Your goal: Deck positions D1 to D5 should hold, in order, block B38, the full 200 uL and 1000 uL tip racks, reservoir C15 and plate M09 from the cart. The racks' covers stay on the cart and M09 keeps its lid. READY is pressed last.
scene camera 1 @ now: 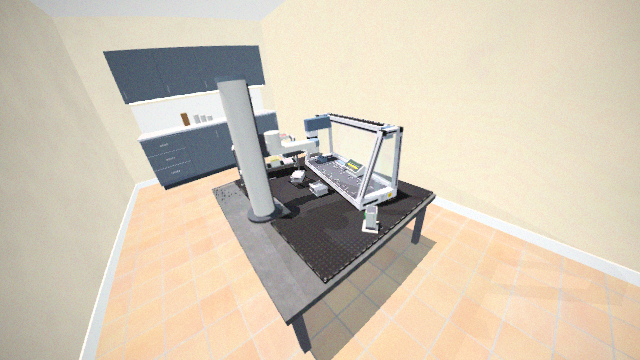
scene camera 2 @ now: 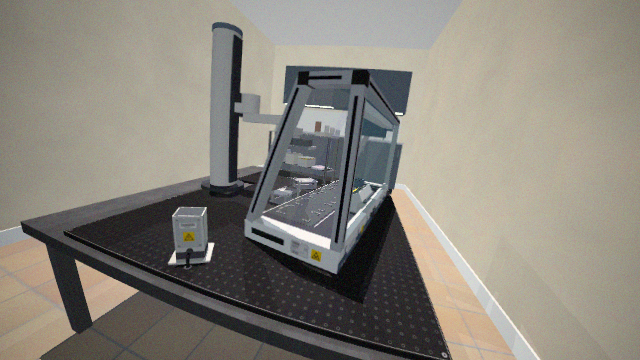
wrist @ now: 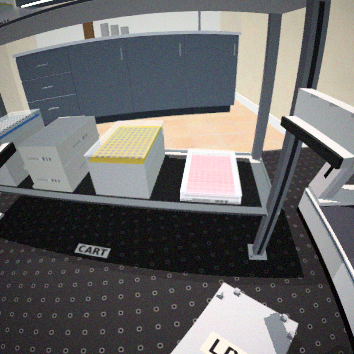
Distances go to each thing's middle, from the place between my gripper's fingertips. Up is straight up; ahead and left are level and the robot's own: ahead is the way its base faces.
I see my gripper 23 cm above the white pad labelled LP1 (wrist: 232, 316), 7 cm to the left of it and 5 cm short of it.
